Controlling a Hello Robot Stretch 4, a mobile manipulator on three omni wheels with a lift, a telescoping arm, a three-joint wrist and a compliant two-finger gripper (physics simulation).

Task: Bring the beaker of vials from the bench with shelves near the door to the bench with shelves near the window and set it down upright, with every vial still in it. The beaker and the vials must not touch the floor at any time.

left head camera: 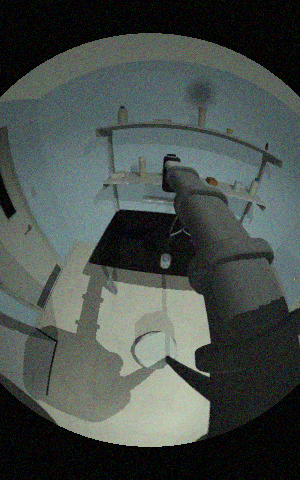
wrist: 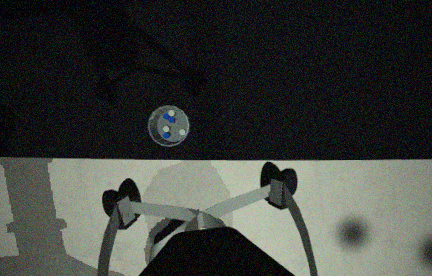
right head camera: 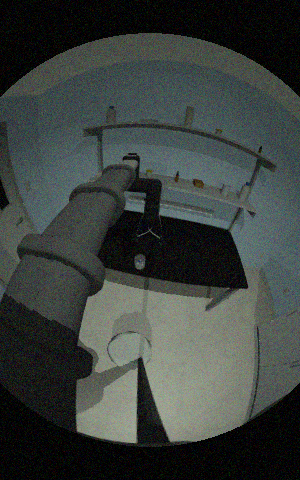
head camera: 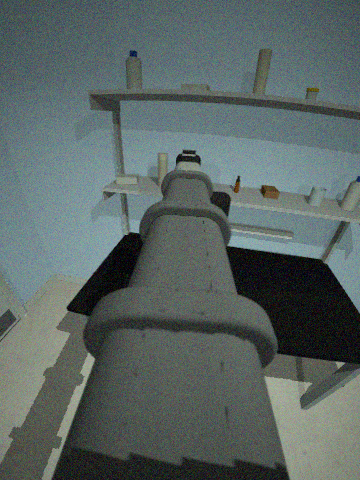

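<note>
The clear beaker [left head camera: 165, 260] [right head camera: 139, 261] [wrist: 169, 126] stands upright near the front edge of the black bench top [head camera: 295, 300] [left head camera: 120, 242] [right head camera: 210, 255] [wrist: 310, 90]. Several blue and white vial caps show inside it in the wrist view. My gripper [wrist: 200, 186] is open and empty, its two dark fingertips wide apart. In the wrist view the beaker lies ahead of the fingertips, beyond the bench edge and left of the midline. The gripper also shows over the bench in the right head view [right head camera: 149, 236]. The arm hides the beaker and gripper in the head view.
Two shelves [head camera: 165, 95] [head camera: 305, 206] above the bench hold bottles, a brown box [head camera: 270, 192] and a pale cup [head camera: 317, 196]. A door [left head camera: 25, 235] is at the left. A white round object [left head camera: 154, 350] [right head camera: 130, 348] is low in front of the bench. Bench legs [head camera: 330, 385] stand beneath.
</note>
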